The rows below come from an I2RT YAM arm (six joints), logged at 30 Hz.
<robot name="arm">
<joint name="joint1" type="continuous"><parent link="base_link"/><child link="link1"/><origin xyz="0.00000 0.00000 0.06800" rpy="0.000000 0.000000 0.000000"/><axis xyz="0 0 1"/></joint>
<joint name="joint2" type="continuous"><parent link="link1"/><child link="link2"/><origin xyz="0.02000 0.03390 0.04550" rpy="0.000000 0.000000 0.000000"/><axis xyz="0 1 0"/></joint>
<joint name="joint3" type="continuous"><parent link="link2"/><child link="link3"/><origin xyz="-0.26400 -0.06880 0.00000" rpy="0.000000 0.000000 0.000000"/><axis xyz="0 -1 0"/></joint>
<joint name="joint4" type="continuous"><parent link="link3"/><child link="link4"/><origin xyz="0.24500 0.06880 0.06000" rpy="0.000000 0.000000 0.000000"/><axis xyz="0 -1 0"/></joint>
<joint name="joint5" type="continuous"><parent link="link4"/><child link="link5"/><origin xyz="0.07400 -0.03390 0.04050" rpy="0.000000 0.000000 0.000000"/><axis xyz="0 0 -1"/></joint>
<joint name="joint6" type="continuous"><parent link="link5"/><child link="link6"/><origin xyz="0.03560 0.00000 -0.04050" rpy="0.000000 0.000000 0.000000"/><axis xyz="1 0 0"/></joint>
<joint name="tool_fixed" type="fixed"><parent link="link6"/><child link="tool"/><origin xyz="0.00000 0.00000 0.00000" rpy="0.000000 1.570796 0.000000"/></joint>
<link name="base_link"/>
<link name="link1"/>
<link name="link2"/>
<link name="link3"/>
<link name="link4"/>
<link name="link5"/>
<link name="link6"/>
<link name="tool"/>
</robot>
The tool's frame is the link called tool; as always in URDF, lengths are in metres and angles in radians. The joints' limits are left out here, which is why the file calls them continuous.
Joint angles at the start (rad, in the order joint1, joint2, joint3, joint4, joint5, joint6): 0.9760, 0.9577, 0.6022, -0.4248, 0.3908, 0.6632
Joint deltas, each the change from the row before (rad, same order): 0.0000, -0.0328, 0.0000, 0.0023, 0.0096, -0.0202; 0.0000, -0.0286, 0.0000, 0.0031, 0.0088, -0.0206; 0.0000, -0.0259, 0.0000, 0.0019, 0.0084, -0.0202; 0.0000, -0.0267, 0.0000, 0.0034, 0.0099, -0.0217; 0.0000, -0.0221, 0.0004, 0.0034, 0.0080, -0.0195; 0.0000, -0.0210, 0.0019, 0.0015, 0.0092, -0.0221; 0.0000, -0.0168, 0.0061, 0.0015, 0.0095, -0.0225; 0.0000, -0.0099, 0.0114, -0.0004, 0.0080, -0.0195; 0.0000, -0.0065, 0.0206, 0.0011, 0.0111, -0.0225; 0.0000, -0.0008, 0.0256, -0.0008, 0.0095, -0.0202; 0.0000, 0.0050, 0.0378, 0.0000, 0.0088, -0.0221; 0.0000, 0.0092, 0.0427, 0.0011, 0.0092, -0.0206; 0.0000, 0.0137, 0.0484, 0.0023, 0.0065, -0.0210; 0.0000, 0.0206, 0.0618, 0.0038, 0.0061, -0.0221; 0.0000, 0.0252, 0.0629, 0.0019, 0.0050, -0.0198
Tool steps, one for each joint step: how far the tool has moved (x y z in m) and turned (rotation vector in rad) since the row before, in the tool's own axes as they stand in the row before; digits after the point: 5 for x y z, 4 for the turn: -0.00305, -0.00127, -0.00616, -0.0121, -0.0316, -0.0067; -0.00279, -0.00113, -0.00536, -0.0101, -0.0287, -0.0081; -0.00248, -0.00117, -0.00483, -0.0078, -0.0257, -0.0090; -0.00271, -0.00124, -0.00497, -0.0071, -0.0283, -0.0094; -0.00243, -0.00101, -0.00416, -0.0060, -0.0241, -0.0087; -0.00264, -0.00101, -0.00416, -0.0037, -0.0236, -0.0117; -0.00354, -0.00048, -0.00397, -0.0029, -0.0238, -0.0119; -0.00436, 0.00022, -0.00344, -0.0021, -0.0203, -0.0103; -0.00705, 0.00104, -0.00412, -0.0019, -0.0274, -0.0098; -0.00792, 0.00155, -0.00371, -0.0017, -0.0246, -0.0084; -0.01122, 0.00264, -0.00427, -0.0045, -0.0300, -0.0067; -0.01249, 0.00303, -0.00401, -0.0041, -0.0315, -0.0041; -0.01390, 0.00360, -0.00371, -0.0067, -0.0324, -0.0031; -0.01745, 0.00464, -0.00384, -0.0089, -0.0387, -0.0001; -0.01699, 0.00485, -0.00252, -0.0074, -0.0340, -0.0003
